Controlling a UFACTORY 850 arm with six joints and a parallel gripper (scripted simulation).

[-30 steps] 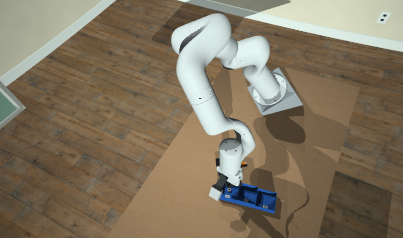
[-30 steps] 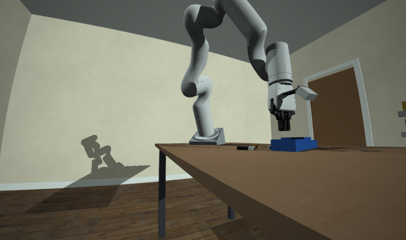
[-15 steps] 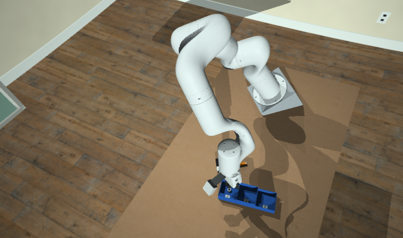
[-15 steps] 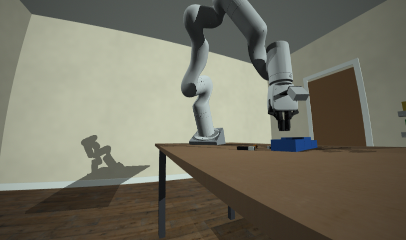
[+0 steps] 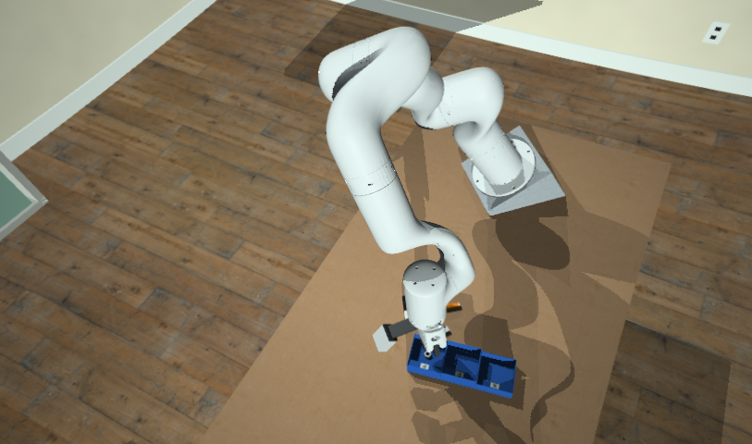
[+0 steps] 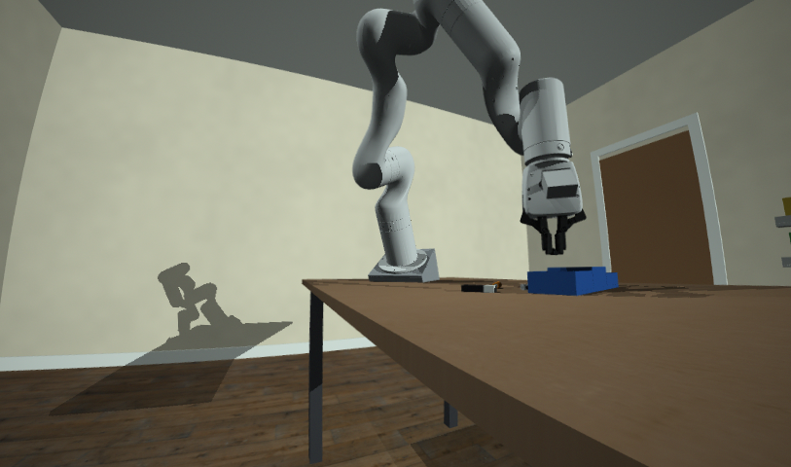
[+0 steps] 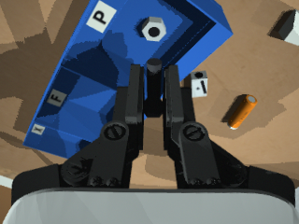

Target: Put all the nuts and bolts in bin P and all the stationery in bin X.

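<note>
Now: hand 20 mm above the black bolt and 10 mm past it. Also, from my hand: black-and-white block (100 mm to the right, 90 mm behind, 80 mm below); then blue bin (80 mm to the left, 70 mm below, 10 mm behind); then nut (80 mm below).
</note>
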